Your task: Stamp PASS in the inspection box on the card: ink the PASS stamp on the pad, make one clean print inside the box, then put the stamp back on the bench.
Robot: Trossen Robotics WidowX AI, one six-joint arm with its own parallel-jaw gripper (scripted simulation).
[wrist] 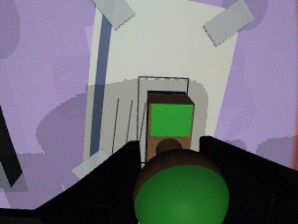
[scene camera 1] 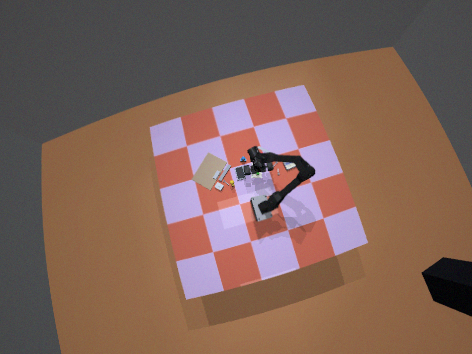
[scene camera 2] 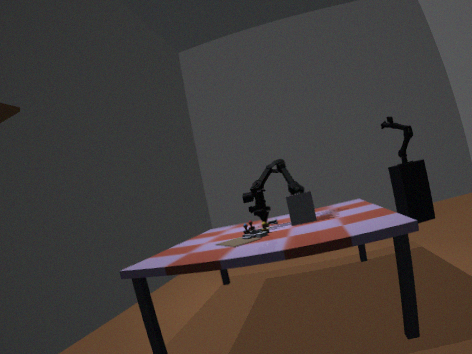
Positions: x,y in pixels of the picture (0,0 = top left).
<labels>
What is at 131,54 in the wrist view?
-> A cream card.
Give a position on a tan board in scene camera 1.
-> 211,167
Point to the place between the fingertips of my gripper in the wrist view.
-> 169,149
</labels>
